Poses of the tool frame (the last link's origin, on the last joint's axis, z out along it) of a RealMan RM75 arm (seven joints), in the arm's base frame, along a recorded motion.
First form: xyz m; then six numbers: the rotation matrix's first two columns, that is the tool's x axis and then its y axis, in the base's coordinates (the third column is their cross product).
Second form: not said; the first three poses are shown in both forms.
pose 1, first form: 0.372 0.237 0.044 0.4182 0.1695 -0.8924 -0.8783 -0.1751 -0.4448
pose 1, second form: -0.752 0.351 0.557 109.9 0.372 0.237 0.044
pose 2, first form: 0.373 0.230 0.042 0.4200 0.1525 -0.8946 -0.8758 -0.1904 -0.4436
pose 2, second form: -0.757 0.352 0.551 111.0 0.373 0.230 0.042
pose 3, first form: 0.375 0.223 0.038 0.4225 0.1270 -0.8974 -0.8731 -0.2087 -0.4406
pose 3, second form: -0.763 0.354 0.541 112.4 0.375 0.223 0.038
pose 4, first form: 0.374 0.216 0.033 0.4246 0.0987 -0.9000 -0.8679 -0.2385 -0.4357
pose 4, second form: -0.770 0.353 0.531 114.5 0.374 0.216 0.033
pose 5, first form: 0.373 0.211 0.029 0.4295 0.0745 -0.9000 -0.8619 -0.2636 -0.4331
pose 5, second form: -0.777 0.351 0.522 116.2 0.373 0.211 0.029
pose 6, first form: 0.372 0.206 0.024 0.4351 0.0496 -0.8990 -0.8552 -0.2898 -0.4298
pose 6, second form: -0.785 0.349 0.512 118.0 0.372 0.206 0.024
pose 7, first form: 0.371 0.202 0.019 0.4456 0.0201 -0.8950 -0.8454 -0.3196 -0.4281
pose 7, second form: -0.794 0.347 0.500 120.0 0.371 0.202 0.019
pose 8, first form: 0.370 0.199 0.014 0.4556 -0.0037 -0.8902 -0.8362 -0.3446 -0.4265
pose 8, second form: -0.802 0.344 0.489 121.6 0.370 0.199 0.014
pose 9, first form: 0.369 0.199 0.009 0.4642 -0.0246 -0.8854 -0.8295 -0.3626 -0.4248
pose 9, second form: -0.808 0.342 0.479 122.9 0.369 0.199 0.009
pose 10, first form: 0.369 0.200 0.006 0.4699 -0.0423 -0.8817 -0.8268 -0.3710 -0.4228
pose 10, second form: -0.812 0.344 0.472 123.7 0.369 0.200 0.006
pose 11, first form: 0.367 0.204 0.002 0.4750 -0.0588 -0.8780 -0.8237 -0.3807 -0.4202
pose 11, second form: -0.816 0.345 0.465 124.6 0.367 0.204 0.002
